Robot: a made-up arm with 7 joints.
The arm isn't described. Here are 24 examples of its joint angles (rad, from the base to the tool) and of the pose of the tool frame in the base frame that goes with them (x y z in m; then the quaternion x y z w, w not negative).
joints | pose
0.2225 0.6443 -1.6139 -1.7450 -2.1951 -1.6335 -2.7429 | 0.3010 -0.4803 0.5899 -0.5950 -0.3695 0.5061 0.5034
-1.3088 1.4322 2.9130 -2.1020 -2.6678 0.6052 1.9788 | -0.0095 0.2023 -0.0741 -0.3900 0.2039 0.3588 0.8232
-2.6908 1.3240 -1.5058 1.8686 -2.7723 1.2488 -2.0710 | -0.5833 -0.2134 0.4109 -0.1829 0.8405 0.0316 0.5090
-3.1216 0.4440 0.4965 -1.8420 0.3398 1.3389 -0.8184 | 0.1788 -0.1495 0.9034 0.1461 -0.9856 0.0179 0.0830
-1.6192 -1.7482 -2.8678 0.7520 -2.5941 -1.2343 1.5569 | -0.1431 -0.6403 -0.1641 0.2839 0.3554 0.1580 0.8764
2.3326 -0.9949 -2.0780 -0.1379 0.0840 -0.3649 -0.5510 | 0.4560 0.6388 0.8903 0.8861 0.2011 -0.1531 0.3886
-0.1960 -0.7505 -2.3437 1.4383 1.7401 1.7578 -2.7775 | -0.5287 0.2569 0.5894 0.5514 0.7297 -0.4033 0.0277
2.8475 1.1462 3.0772 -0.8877 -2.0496 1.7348 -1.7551 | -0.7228 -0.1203 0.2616 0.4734 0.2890 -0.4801 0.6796
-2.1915 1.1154 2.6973 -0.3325 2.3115 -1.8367 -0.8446 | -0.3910 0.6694 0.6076 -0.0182 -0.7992 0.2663 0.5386
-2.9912 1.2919 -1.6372 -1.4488 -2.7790 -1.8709 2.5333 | -0.5651 0.4345 0.3904 -0.6508 0.2095 -0.6025 0.4118
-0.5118 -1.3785 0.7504 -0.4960 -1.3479 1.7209 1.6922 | -0.7794 -0.2352 0.4234 0.6607 -0.6914 0.2416 0.1642
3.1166 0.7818 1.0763 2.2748 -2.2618 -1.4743 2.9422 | -0.1048 0.2927 0.3815 0.3757 -0.6778 -0.2533 0.5791
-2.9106 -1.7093 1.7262 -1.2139 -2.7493 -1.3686 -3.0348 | 0.6164 -0.5030 0.1883 -0.4239 -0.2526 0.6716 0.5526
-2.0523 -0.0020 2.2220 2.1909 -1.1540 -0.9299 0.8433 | 0.4007 -0.1825 0.5164 -0.5941 0.3230 0.6472 0.3519
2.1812 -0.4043 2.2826 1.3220 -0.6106 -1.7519 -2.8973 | 0.1361 0.5458 0.7918 0.5908 -0.6735 -0.2919 0.3349
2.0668 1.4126 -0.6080 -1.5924 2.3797 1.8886 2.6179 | -0.4146 -0.1337 0.5812 0.2705 -0.2359 0.6518 0.6681
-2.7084 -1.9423 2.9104 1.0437 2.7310 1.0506 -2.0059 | 0.5617 -0.2289 -0.3130 0.3567 -0.3902 -0.8486 0.0170
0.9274 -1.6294 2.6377 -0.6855 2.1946 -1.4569 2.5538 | -0.5023 0.6726 0.4725 -0.5612 0.4485 -0.4635 0.5187
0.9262 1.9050 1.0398 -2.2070 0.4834 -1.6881 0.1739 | 0.2618 0.0062 0.3316 0.5168 0.0450 0.6698 0.5313
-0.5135 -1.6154 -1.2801 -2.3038 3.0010 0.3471 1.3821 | 0.1201 -0.3499 0.2177 -0.6556 -0.2117 0.6954 0.2043
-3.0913 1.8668 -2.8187 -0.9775 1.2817 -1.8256 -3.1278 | -0.5107 0.2449 -0.1399 0.6117 -0.5877 0.2208 0.4814
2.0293 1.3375 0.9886 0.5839 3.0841 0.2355 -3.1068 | -0.6282 -0.7208 0.3869 0.0409 0.7218 0.5287 0.4447
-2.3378 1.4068 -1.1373 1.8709 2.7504 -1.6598 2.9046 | -0.3822 -0.0389 0.2330 -0.5605 -0.6001 0.0706 0.5663
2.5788 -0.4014 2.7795 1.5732 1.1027 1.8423 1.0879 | 0.4246 0.2814 0.5170 -0.3130 -0.4382 -0.4198 0.7306
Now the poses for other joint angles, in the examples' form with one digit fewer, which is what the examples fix.
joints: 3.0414 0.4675 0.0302 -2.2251 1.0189 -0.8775 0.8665
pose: 0.264 -0.046 0.564 -0.487 -0.035 0.568 0.663
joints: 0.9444 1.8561 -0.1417 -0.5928 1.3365 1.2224 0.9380
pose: 0.357 -0.810 0.257 0.321 0.532 0.783 0.022
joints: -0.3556 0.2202 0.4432 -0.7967 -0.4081 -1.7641 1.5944
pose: -0.216 -0.001 0.990 -0.410 0.138 -0.586 0.685
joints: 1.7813 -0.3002 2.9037 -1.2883 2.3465 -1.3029 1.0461
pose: -0.034 -0.179 1.057 -0.404 0.846 -0.212 0.277
